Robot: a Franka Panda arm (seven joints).
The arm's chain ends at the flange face. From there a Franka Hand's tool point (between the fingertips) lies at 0.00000 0.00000 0.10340 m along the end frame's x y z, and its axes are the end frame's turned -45 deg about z.
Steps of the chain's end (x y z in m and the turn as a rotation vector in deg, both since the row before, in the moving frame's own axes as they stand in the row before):
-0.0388 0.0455 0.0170 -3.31 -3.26 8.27
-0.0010 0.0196 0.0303 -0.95 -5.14 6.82
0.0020 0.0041 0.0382 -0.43 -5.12 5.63
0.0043 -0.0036 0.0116 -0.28 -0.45 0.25
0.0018 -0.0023 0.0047 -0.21 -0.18 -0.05
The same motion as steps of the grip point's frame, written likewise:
-0.0680 0.0042 0.0167 -0.04 -4.65 8.27
-0.0220 0.0074 0.0299 2.96 -4.31 6.82
-0.0083 -0.0020 0.0378 3.32 -3.92 5.63
0.0047 0.0003 0.0116 0.12 -0.52 0.25
0.0024 -0.0003 0.0047 -0.02 -0.28 -0.05

